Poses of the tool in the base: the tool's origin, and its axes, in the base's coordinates. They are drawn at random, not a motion.
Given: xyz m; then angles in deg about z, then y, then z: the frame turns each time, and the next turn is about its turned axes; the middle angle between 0 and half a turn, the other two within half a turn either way.
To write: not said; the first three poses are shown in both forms.
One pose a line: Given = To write
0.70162 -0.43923 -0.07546 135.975 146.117 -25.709 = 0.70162 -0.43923 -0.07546 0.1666 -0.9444 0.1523 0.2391
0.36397 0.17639 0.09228 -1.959 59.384 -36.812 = 0.36397 0.17639 0.09228 0.8195 -0.1483 0.4726 -0.2883
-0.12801 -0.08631 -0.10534 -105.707 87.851 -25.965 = -0.12801 -0.08631 -0.10534 0.2948 0.4447 0.5324 -0.6571
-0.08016 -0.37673 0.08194 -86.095 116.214 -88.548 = -0.08016 -0.37673 0.08194 0.0247 -0.0182 0.8488 -0.5278
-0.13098 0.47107 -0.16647 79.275 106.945 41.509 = -0.13098 0.47107 -0.16647 0.2941 -0.2601 0.7603 0.5175
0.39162 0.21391 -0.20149 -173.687 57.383 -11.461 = 0.39162 0.21391 -0.20149 0.0394 -0.4743 -0.0742 0.8763
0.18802 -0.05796 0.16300 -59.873 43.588 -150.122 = 0.18802 -0.05796 0.16300 0.2403 0.2631 -0.2620 0.8969
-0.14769 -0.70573 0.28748 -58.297 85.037 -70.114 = -0.14769 -0.70573 0.28748 0.3207 -0.0696 0.6722 -0.6636
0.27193 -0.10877 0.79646 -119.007 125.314 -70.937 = 0.27193 -0.10877 0.79646 0.0398 -0.3618 -0.8113 0.4576
